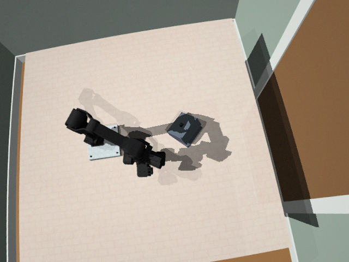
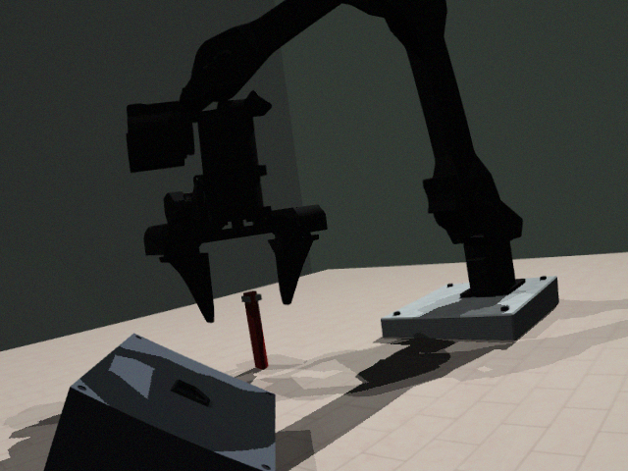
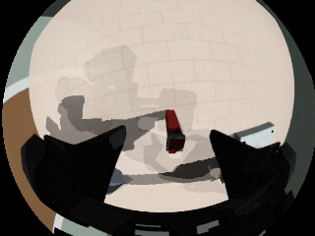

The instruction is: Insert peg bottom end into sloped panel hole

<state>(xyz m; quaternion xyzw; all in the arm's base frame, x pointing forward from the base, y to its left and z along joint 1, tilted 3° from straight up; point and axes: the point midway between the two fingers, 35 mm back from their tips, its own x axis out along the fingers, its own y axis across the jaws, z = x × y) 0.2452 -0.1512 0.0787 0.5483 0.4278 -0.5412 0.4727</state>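
My gripper tip is now right at the peg. The rest, counted from my gripper tip: sloped panel (20 cm ahead, 15 cm to the left, 3 cm below).
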